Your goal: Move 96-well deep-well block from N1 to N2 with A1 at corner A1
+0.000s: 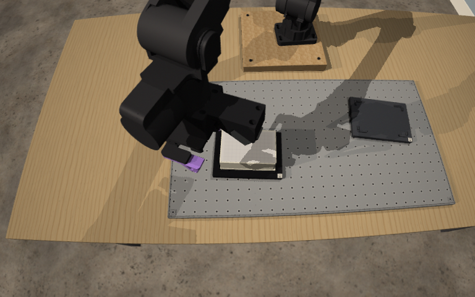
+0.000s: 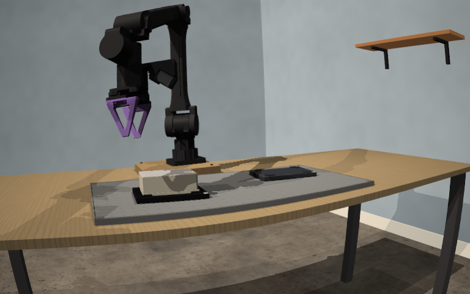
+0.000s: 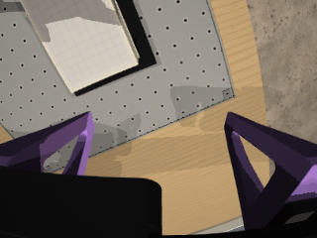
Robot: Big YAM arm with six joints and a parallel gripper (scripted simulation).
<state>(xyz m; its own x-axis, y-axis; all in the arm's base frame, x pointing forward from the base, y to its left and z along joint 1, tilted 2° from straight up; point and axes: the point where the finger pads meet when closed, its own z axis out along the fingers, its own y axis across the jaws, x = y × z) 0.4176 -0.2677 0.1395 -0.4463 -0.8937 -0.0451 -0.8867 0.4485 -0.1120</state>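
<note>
My hand is 120 mm above the cream 96-well deep-well block, 90 mm to the right of it and 40 mm past it. Round my hand: black nest N1: 140 mm below, 90 mm to the left, 40 mm behind; black plate nest N2: 450 mm to the left, 140 mm below, 110 mm behind.
</note>
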